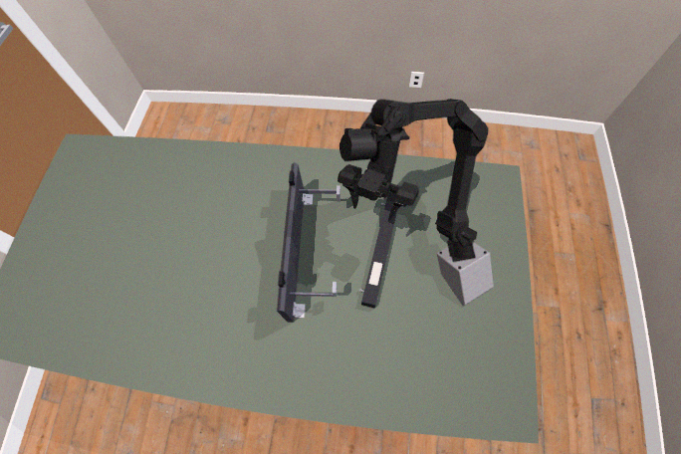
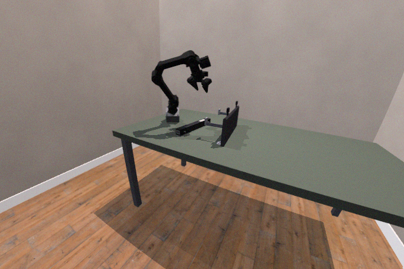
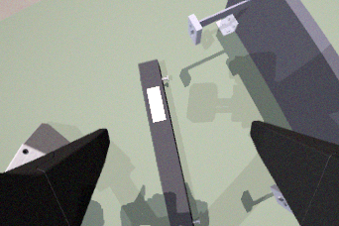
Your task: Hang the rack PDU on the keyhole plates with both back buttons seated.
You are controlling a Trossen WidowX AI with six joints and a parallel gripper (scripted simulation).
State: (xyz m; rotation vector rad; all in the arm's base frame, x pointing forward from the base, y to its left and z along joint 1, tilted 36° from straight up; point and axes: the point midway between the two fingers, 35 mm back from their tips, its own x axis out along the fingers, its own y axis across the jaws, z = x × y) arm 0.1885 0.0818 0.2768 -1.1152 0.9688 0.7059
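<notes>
Right now the rack PDU is 40 mm behind my hand and 280 mm below it. Also, from my hand: dark mounting panel 240 mm ahead, 10 mm to the right, 230 mm below.
</notes>
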